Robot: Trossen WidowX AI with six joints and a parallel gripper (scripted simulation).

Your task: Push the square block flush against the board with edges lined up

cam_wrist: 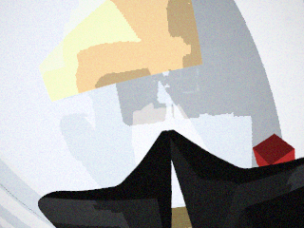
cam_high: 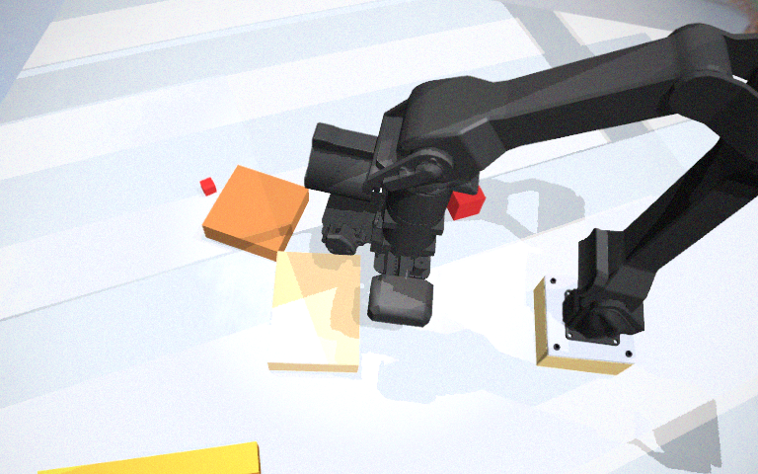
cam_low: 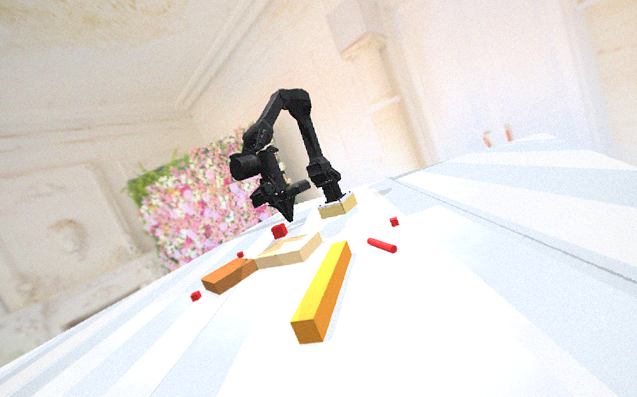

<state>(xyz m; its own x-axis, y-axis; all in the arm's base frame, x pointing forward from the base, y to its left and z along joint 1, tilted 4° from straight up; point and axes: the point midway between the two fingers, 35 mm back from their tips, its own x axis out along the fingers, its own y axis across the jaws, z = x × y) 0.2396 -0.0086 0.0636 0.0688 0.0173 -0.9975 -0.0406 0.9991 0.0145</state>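
Right now the pale cream board is 9 cm ahead of my gripper tip, 5 cm below it and 4 cm to the left of it. The rest, counted from my gripper tip: long orange bar (25 cm to the left, 22 cm ahead, 5 cm below); brown block (19 cm ahead, 8 cm to the right, 5 cm below).
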